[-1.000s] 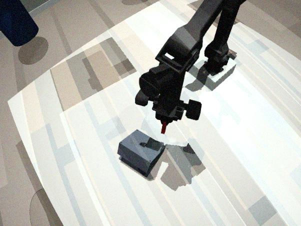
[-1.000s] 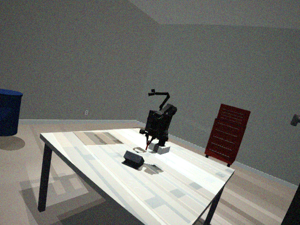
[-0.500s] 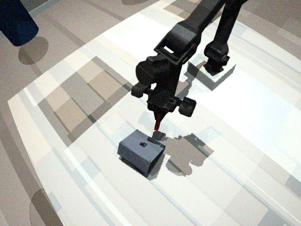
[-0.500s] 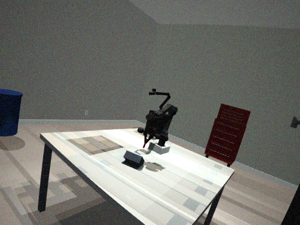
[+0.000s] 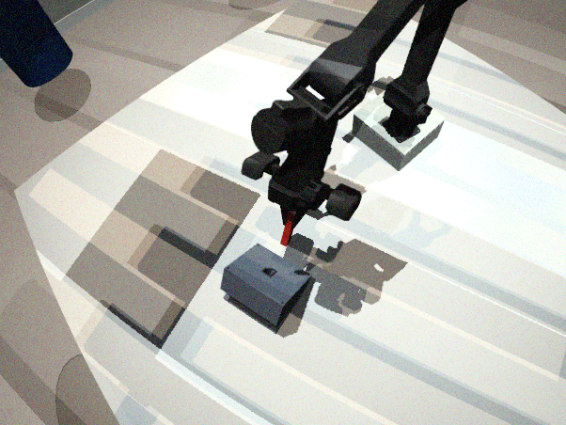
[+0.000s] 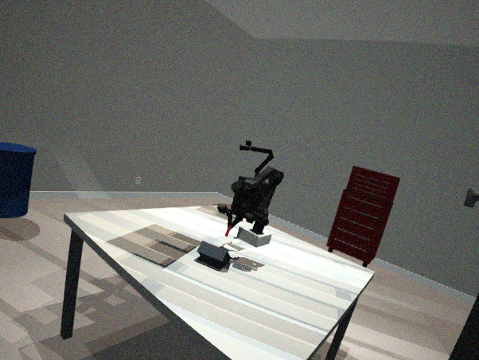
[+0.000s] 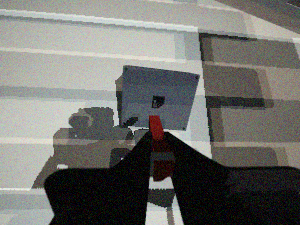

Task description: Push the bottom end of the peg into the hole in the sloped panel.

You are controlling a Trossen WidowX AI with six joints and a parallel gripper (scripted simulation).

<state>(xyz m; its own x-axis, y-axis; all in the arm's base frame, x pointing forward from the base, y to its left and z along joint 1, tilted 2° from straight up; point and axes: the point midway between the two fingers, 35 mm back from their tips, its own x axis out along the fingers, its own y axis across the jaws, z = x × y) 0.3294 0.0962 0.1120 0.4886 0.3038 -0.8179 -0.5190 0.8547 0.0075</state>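
The sloped panel lies 12 cm below my gripper tip, 8 cm ahead of it and 3 cm to the left of it. Round my gripper tip: red peg (1 cm behind, 1 cm above).
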